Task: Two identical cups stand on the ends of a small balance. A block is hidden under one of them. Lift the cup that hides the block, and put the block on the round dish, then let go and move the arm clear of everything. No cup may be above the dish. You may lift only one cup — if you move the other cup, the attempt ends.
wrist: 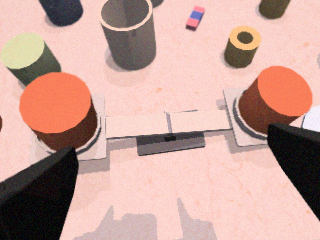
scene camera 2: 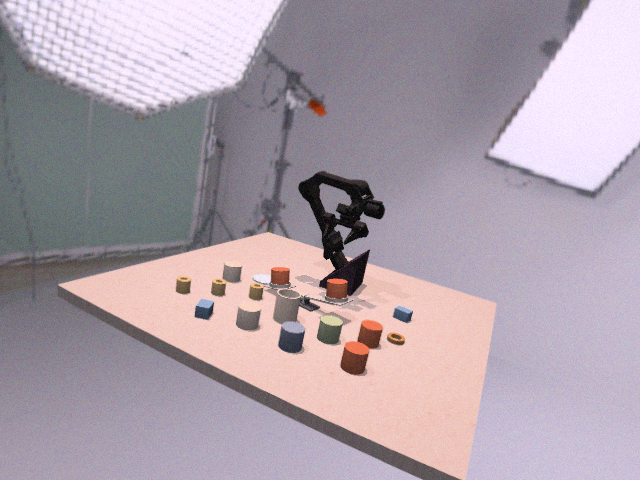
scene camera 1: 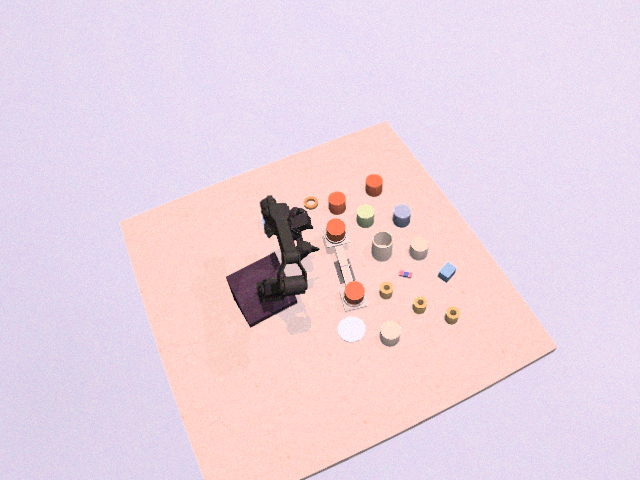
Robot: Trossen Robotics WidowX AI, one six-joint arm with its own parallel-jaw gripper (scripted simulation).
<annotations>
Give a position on a yellow ring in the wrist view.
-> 243, 42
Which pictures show the gripper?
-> The wrist view, scene camera 2 and scene camera 1: all of them.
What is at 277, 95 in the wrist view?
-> An orange cup.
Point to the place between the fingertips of the gripper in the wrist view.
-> At 173, 144
</annotations>
